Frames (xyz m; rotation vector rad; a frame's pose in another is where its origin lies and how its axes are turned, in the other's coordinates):
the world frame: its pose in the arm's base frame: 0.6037 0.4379 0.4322 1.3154 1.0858 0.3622
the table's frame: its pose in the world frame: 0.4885 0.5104 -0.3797 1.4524 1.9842 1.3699
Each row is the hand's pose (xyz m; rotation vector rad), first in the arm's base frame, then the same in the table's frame.
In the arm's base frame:
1: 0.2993 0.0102 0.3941 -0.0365 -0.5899 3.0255
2: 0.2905 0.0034 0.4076 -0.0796 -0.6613 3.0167
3: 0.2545 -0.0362 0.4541 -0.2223 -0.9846 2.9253
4: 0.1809 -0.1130 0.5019 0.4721 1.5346 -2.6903
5: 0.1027 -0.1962 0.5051 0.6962 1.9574 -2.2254
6: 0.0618 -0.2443 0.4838 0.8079 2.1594 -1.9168
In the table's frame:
1: -0.1570 -0.2088 -1.2553 -1.0782 1.6208 -1.2691
2: -0.1455 -0.2209 -1.2605 -1.0848 1.6807 -1.2470
3: -0.1038 -0.2670 -1.2945 -1.1560 1.9232 -1.1307
4: -0.0633 -0.3465 -1.3697 -1.2174 2.3453 -0.8341
5: -0.0640 -0.4155 -1.4607 -1.1976 2.7518 -0.4265
6: -0.0845 -0.4439 -1.5174 1.1303 -2.8771 0.1426

